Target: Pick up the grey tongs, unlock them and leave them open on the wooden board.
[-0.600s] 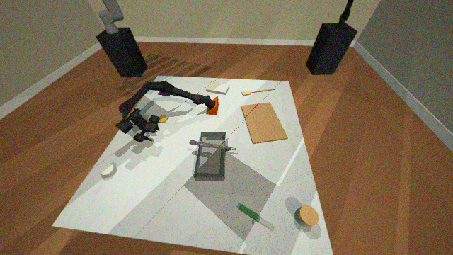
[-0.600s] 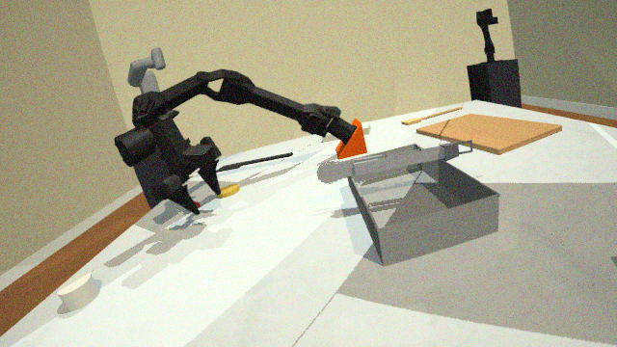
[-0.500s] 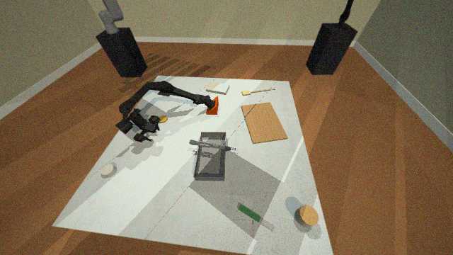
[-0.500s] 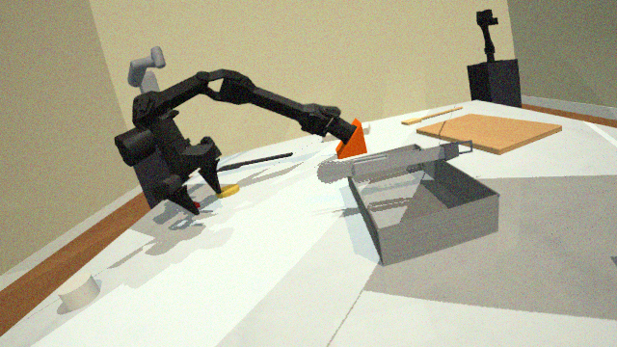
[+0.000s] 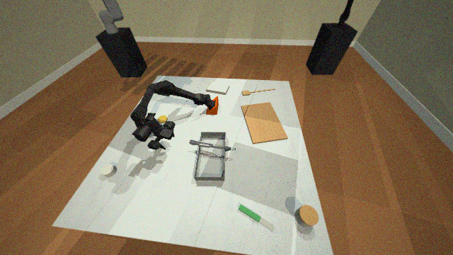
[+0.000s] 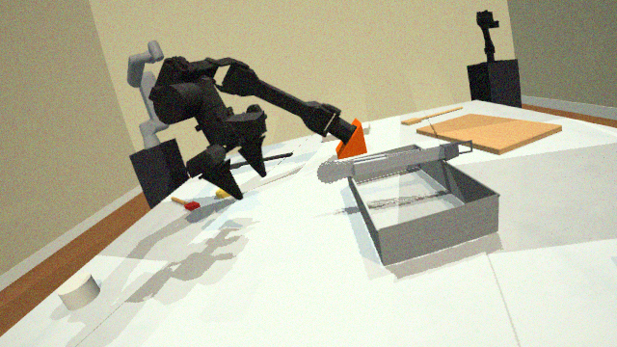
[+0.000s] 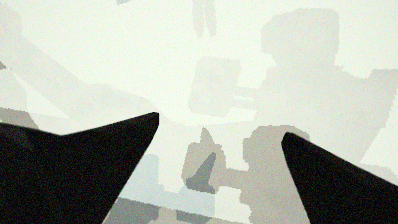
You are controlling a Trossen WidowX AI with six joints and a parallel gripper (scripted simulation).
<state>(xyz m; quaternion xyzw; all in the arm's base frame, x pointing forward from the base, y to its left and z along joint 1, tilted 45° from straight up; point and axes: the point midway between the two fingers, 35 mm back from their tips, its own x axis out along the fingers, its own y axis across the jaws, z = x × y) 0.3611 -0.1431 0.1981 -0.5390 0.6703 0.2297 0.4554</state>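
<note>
Right now the grey roasting tin is 50 mm ahead of my gripper tip, 260 mm to the left of it and 50 mm below it. From my gripper tip the other things lie so: black lock piece (20 mm ahead, 300 mm to the left, 10 mm below); then yellow disc (260 mm behind, 150 mm to the right, 70 mm below); then red spatula (240 mm behind, 270 mm to the right, 70 mm below).
</note>
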